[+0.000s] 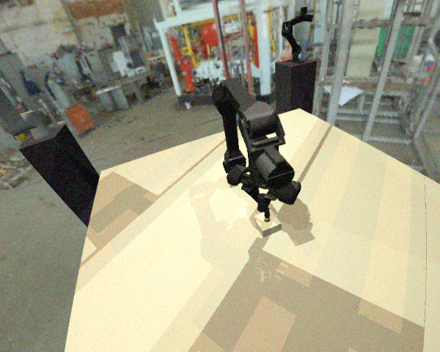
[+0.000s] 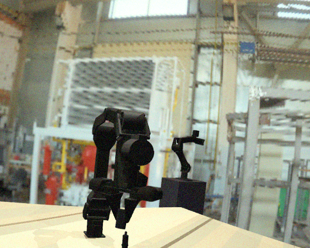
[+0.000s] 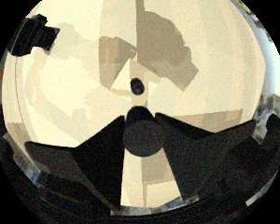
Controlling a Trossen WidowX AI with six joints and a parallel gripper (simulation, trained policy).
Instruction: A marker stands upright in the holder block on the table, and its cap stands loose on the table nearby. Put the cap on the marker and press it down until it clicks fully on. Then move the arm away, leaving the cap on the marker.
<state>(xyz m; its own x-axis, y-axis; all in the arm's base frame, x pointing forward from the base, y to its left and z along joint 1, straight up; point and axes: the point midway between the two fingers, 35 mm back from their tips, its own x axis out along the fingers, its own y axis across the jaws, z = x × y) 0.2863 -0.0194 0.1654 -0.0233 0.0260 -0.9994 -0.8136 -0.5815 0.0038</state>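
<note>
Right now my gripper tip is 10 mm past the marker, 20 mm to the right of it and 50 mm above it. The rest, counted from my gripper tip: marker cap 10 mm above; white holder block 10 mm behind, 20 mm to the left, 110 mm below.
</note>
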